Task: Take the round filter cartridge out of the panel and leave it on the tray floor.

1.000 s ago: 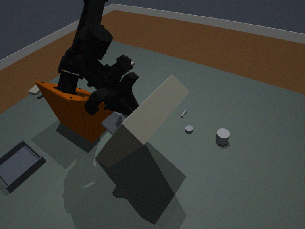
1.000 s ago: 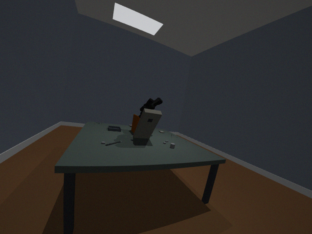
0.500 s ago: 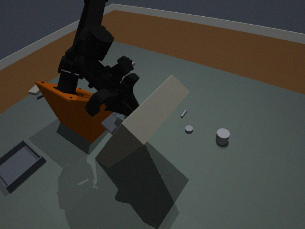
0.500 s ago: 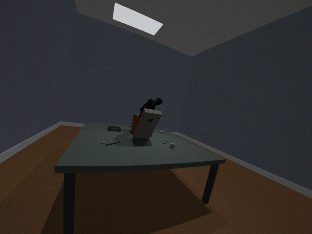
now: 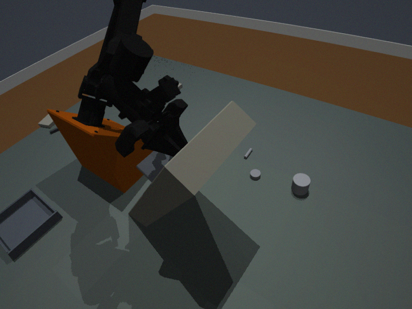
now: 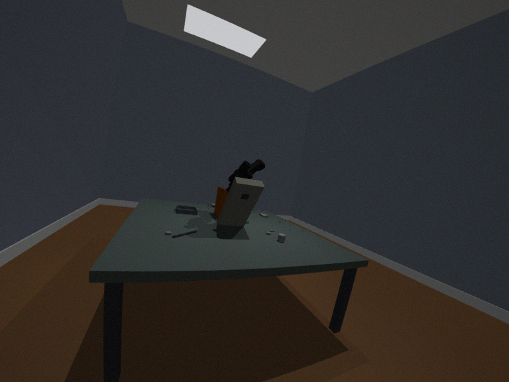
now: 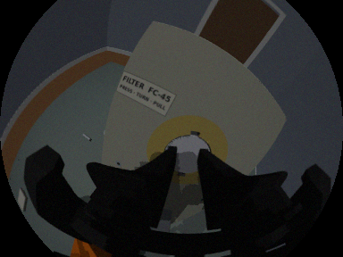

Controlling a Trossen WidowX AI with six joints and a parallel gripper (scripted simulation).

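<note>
Right now my gripper tip is 1 cm short of the round filter cartridge and 1 cm above it. The rest, counted from my gripper tip: beige service panel (8 cm below, 4 cm behind); then pin (27 cm to the left, 25 cm below, 1 cm behind); then dark tray (44 cm behind, 26 cm to the right, 25 cm below).
</note>
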